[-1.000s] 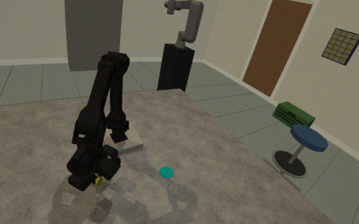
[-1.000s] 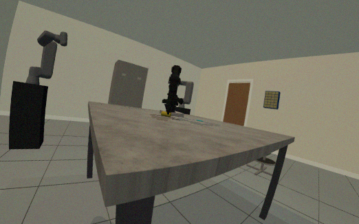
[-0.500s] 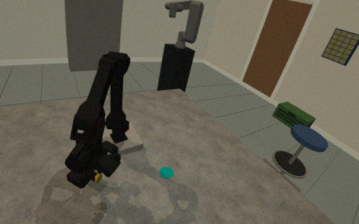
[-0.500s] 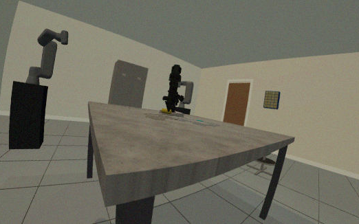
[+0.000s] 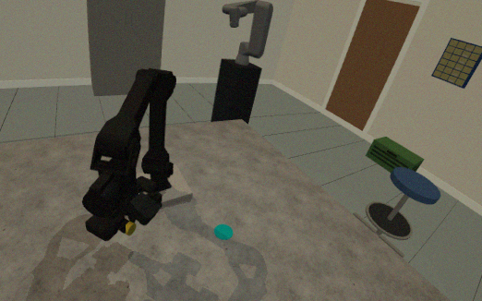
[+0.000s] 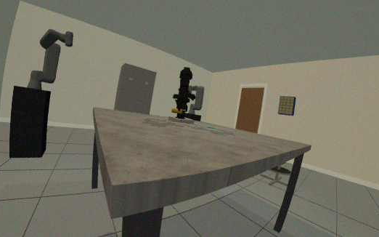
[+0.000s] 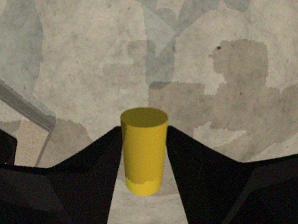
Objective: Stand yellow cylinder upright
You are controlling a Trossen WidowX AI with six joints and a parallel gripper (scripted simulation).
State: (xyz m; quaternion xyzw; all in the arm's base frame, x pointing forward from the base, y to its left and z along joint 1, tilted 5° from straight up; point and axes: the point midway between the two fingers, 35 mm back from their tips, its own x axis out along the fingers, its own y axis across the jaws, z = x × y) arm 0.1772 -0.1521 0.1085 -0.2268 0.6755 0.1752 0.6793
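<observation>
Now: gripper tip 70 mm short of the cyan circle, 260 mm to the right of it and 80 mm above it. Also, from my gripper tip: yellow tall cylinder 20 mm behind, 10 mm to the right.
</observation>
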